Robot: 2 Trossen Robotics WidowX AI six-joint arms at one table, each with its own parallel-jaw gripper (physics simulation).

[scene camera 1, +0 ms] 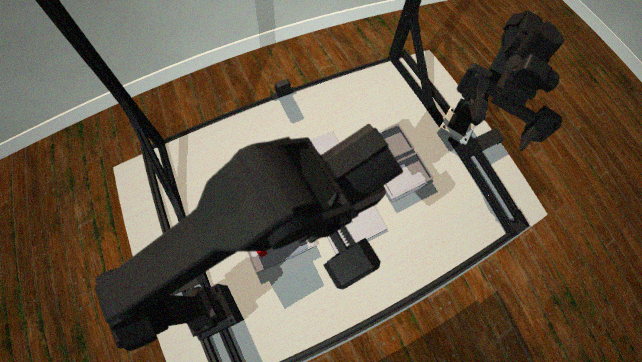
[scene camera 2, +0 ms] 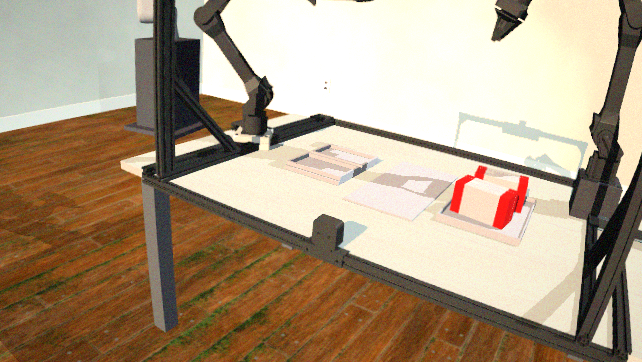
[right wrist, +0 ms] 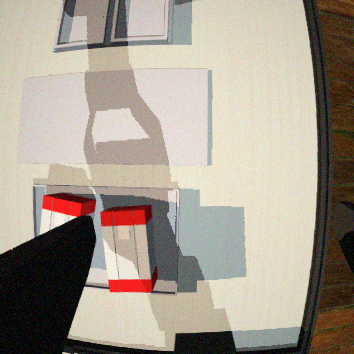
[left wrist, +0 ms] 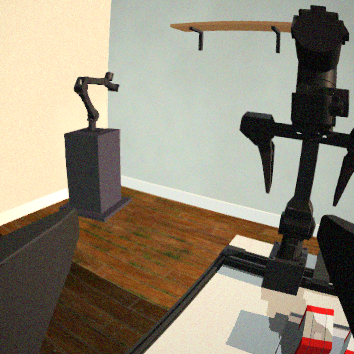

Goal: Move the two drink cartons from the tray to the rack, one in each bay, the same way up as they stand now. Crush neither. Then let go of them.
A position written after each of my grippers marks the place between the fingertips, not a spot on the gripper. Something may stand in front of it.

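Left gripper (scene camera 1: pixel 498 134), (left wrist: pixel 203 225): open, holding nothing. Right gripper (scene camera 1: pixel 336 220), (right wrist: pixel 218 222), (left wrist: pixel 300 199): open, holding nothing. Pale mat (scene camera 1: pixel 368 223).
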